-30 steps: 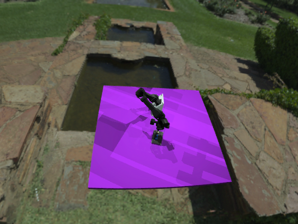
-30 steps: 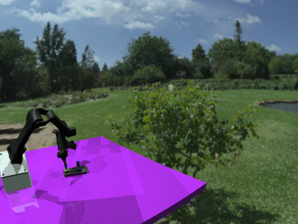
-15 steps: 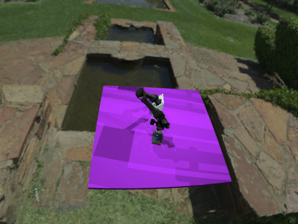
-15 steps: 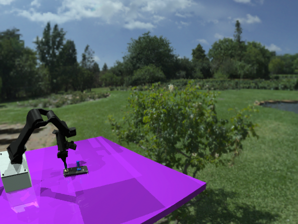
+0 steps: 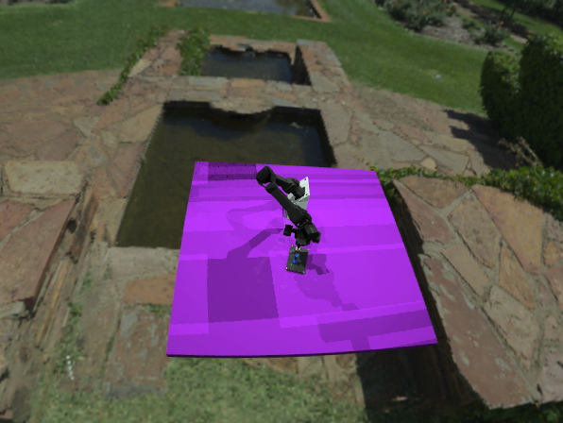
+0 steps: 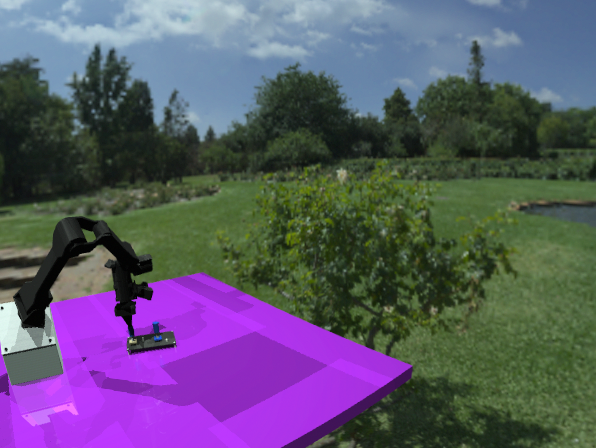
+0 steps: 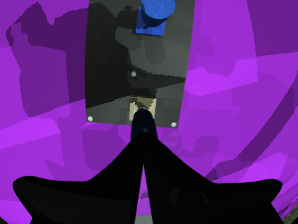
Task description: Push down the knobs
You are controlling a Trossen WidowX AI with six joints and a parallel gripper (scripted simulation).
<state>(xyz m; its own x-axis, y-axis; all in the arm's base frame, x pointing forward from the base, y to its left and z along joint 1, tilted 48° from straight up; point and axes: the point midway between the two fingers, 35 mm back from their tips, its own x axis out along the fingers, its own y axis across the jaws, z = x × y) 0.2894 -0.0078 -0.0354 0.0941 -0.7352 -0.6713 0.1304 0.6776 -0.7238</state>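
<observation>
The blue knob lies 1 cm below my gripper tip.
</observation>
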